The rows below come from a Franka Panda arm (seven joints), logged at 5 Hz.
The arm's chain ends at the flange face. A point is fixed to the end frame.
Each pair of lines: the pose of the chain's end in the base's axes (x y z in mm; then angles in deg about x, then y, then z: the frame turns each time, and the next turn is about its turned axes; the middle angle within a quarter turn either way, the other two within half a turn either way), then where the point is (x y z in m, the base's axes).
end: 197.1, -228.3, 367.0, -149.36, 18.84, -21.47
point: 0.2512 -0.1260 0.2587
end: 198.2, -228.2, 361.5, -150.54, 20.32, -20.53
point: 0.2565 -0.1290 0.2525
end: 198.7, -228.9, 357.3, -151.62, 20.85, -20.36
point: 0.2585 -0.1321 0.2470
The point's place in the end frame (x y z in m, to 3 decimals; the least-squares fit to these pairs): 0.016 -0.029 0.155
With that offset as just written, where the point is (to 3 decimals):
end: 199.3, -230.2, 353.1, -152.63, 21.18, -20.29
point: 0.260 -0.135 0.241
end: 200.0, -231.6, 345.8, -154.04, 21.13, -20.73
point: 0.260 -0.140 0.232
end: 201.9, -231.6, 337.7, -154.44, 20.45, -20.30
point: 0.261 -0.140 0.222
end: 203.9, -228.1, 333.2, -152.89, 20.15, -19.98
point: 0.262 -0.133 0.220
